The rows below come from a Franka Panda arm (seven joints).
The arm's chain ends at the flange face. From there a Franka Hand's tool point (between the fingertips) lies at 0.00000 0.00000 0.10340 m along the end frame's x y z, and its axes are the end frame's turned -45 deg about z.
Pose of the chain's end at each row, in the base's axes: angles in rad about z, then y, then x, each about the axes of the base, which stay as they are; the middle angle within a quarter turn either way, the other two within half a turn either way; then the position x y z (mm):
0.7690 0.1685 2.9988 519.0 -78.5 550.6
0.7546 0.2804 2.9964 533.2 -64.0 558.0
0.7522 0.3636 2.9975 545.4 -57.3 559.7
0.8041 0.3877 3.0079 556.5 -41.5 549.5
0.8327 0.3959 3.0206 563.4 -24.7 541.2
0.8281 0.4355 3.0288 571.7 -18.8 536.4
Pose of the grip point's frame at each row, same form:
-0.0164 0.1685 2.9988 536.3 -93.0 449.7
-0.0308 0.2804 2.9964 561.8 -78.4 459.7
-0.0332 0.3636 2.9975 582.2 -71.2 464.1
0.0187 0.3877 3.0079 595.6 -54.3 454.6
0.0473 0.3959 3.0206 603.3 -36.2 446.5
0.0427 0.4355 3.0288 615.3 -29.4 443.2

